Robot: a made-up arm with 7 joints. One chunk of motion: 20 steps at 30 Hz.
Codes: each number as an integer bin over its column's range. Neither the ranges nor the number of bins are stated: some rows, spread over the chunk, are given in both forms.
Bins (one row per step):
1: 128 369 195 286 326 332
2: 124 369 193 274 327 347
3: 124 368 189 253 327 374
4: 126 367 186 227 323 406
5: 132 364 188 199 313 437
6: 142 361 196 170 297 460
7: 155 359 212 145 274 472
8: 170 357 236 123 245 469
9: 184 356 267 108 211 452
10: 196 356 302 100 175 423
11: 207 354 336 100 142 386
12: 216 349 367 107 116 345
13: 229 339 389 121 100 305
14: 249 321 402 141 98 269
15: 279 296 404 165 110 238
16: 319 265 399 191 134 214
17: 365 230 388 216 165 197
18: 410 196 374 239 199 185
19: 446 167 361 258 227 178
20: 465 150 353 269 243 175
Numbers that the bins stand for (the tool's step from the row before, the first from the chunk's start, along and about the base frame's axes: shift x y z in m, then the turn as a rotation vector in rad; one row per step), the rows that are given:
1: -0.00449 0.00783 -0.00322 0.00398 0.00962 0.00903
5: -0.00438 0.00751 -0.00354 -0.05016 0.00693 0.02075
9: -0.00296 0.00699 0.00002 -0.10679 -0.01423 0.02242
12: -0.00208 0.00654 0.00452 -0.10741 -0.03394 0.01048
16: 0.00074 0.00111 0.00596 -0.05514 -0.03020 -0.00413
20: 0.00474 -0.00631 0.00389 -0.00660 -0.00759 -0.00848
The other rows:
2: -0.00460 0.00783 -0.00331 -0.00349 0.00983 0.01071
3: -0.00460 0.00777 -0.00349 -0.01656 0.00983 0.01372
4: -0.00455 0.00770 -0.00363 -0.03274 0.00900 0.01729
6: -0.00411 0.00731 -0.00318 -0.06821 0.00361 0.02331
7: -0.00375 0.00718 -0.00246 -0.08377 -0.00116 0.02465
8: -0.00334 0.00705 -0.00138 -0.09746 -0.00718 0.02432
10: -0.00263 0.00699 0.00159 -0.11177 -0.02170 0.01918
11: -0.00233 0.00686 0.00312 -0.11177 -0.02854 0.01506
13: -0.00173 0.00589 0.00551 -0.09870 -0.03726 0.00602
14: -0.00118 0.00473 0.00609 -0.08625 -0.03767 0.00201
15: -0.00036 0.00312 0.00618 -0.07132 -0.03518 -0.00145
17: 0.00200 -0.00115 0.00546 -0.03958 -0.02377 -0.00603
18: 0.00323 -0.00334 0.00483 -0.02527 -0.01672 -0.00736
19: 0.00422 -0.00522 0.00425 -0.01344 -0.01091 -0.00814

